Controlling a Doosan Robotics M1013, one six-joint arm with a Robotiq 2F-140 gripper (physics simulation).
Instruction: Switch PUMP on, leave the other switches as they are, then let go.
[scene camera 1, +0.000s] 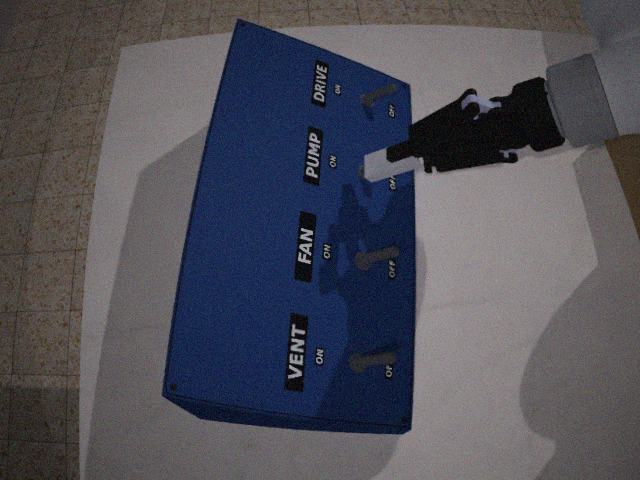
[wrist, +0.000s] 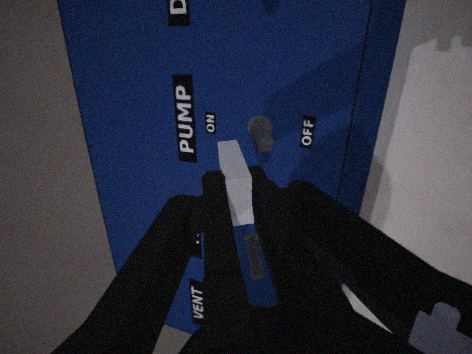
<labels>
My gripper (wrist: 228, 158) is 22 cm from the lens. A blue switch panel (wrist: 156, 93) is 27 cm from the lens.
</labels>
